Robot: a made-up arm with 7 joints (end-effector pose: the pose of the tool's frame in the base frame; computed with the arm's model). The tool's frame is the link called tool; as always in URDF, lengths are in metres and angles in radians.
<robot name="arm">
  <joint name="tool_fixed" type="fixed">
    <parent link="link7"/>
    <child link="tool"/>
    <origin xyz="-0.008 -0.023 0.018" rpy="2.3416 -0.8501 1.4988"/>
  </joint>
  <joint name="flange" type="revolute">
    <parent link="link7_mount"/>
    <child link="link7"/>
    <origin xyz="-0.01 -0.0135 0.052"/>
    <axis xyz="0 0 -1"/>
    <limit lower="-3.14" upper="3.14"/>
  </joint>
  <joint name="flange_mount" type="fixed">
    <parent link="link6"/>
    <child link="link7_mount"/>
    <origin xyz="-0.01 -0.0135 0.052"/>
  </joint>
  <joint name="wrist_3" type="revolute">
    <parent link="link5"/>
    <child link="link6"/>
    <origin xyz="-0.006 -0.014 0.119"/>
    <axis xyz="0 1 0"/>
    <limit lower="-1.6" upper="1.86"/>
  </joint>
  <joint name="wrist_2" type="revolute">
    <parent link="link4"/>
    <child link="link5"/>
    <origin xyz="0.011 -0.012 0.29"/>
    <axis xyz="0 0 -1"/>
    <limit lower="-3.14" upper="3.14"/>
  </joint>
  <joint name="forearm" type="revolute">
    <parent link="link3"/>
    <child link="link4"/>
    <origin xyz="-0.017 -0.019 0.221"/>
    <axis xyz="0 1 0"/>
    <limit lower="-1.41" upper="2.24"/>
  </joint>
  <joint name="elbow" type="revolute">
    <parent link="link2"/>
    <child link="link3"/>
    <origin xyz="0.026 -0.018 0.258"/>
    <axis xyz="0 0 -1"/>
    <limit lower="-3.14" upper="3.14"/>
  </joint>
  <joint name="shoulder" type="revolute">
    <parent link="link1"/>
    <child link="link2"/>
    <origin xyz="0 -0.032 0.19"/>
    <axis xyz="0 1 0"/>
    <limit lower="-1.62" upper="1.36"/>
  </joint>
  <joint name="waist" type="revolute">
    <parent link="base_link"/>
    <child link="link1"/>
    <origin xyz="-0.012 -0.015 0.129"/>
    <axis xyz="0 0 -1"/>
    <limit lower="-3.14" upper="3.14"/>
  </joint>
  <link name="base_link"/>
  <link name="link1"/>
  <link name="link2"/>
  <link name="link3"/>
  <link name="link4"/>
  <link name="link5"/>
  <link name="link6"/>
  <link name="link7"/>
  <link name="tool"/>
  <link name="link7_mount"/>
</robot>
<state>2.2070 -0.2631 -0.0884 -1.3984 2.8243 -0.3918 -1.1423</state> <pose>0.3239 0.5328 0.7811 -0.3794 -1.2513 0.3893</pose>
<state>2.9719 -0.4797 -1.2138 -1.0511 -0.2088 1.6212 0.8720</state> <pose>0.3304 0.4332 1.0272 1.7422 -1.1477 -0.5354</pose>
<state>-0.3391 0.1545 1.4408 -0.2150 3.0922 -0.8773 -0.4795</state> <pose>0.2027 0.0162 1.2651 0.6665 -1.4476 -0.9648</pose>
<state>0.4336 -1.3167 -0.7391 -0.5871 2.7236 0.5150 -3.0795</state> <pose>-0.9671 0.0960 0.3486 -0.8198 1.6419 1.5785</pose>
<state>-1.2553 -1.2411 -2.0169 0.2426 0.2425 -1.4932 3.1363</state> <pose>-0.2016 -0.8315 0.6645 -1.2721 -0.6802 -0.8037</pose>
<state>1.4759 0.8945 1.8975 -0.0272 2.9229 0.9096 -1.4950</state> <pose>0.1260 -0.7924 0.8697 -0.1077 -0.8211 -0.9737</pose>
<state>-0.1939 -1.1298 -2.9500 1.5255 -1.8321 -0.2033 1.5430</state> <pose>-0.6185 0.0058 0.0980 0.0663 1.7668 -1.0314</pose>
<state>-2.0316 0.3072 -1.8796 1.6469 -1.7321 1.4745 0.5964</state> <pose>-0.2894 -0.2223 0.7545 -1.8420 -0.4766 -1.0038</pose>
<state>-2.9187 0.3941 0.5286 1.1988 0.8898 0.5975 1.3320</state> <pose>-0.5486 0.4731 0.7884 0.5899 1.0289 0.7434</pose>
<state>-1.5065 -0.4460 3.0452 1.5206 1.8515 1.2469 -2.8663</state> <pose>-0.0875 -0.6221 0.6264 -1.5099 1.6857 -1.8520</pose>
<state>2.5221 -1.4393 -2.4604 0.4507 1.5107 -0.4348 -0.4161</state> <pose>0.7894 0.5362 0.3291 1.4501 1.0684 -0.8065</pose>
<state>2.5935 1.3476 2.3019 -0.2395 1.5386 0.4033 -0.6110</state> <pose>-0.7759 -0.6400 0.4300 -0.4115 -1.1725 -2.4713</pose>
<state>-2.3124 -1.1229 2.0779 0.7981 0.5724 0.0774 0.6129</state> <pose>0.8115 -0.4535 0.5362 -2.5493 -0.6409 0.5851</pose>
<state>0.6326 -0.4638 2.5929 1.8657 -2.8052 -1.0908 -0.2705</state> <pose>-0.4343 0.0066 0.3726 -1.3571 -0.0373 1.4893</pose>
